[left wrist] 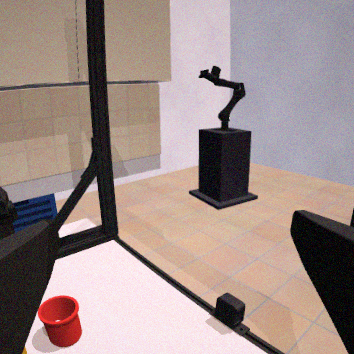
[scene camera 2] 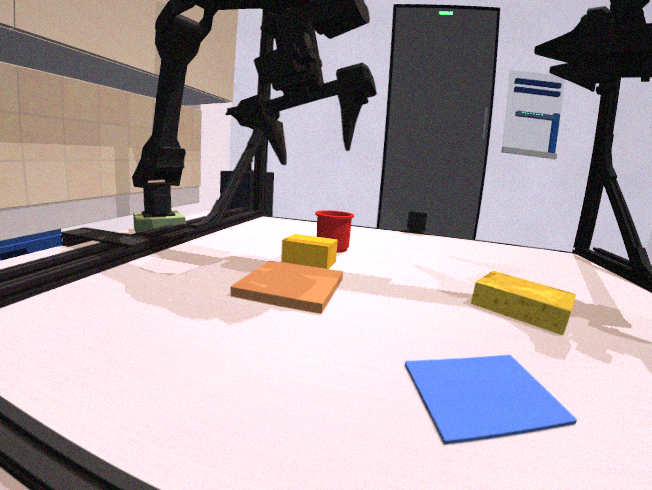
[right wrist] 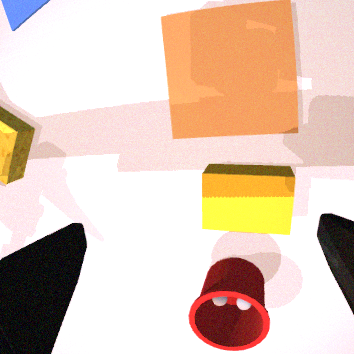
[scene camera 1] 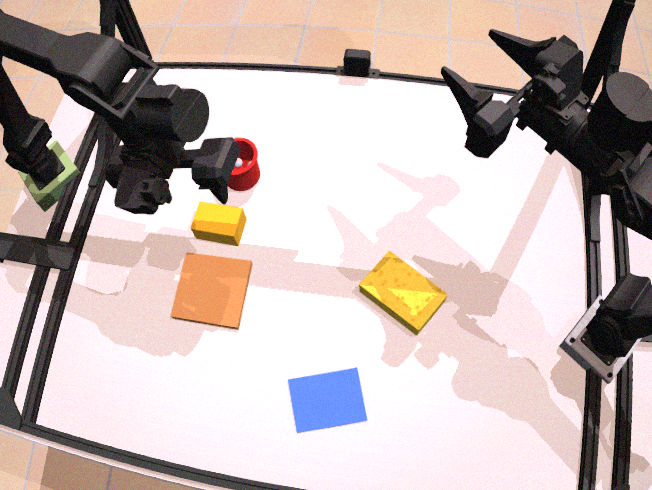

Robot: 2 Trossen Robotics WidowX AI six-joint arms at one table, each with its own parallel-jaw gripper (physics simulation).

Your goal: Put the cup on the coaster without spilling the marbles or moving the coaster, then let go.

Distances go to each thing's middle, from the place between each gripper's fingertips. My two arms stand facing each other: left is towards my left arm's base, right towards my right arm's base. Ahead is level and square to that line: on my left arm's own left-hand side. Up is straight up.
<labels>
Now: right hand 3 cm past the yellow block (scene camera 1: pixel 218 223), 2 cm to the left of it and 14 cm above it. Also, from my right hand: thin blue square (scene camera 2: pixel 468 399): 17 cm ahead, 23 cm to the left, 16 cm below; red cup (scene camera 1: pixel 243 178): 13 cm behind, 2 cm to the right, 13 cm below; orange square slab (scene camera 1: pixel 212 290): 7 cm ahead, 1 cm to the left, 15 cm below.
I see my left gripper 320 mm to the left of the red cup, 320 mm above it and 50 mm short of it. From my left hand the other things lie so: yellow block (330 mm below, 310 mm to the right, 150 mm ahead); then thin blue square (360 mm ahead, 350 mm below, 60 mm to the right); then orange square slab (350 mm below, 290 mm to the right, 260 mm ahead).
</labels>
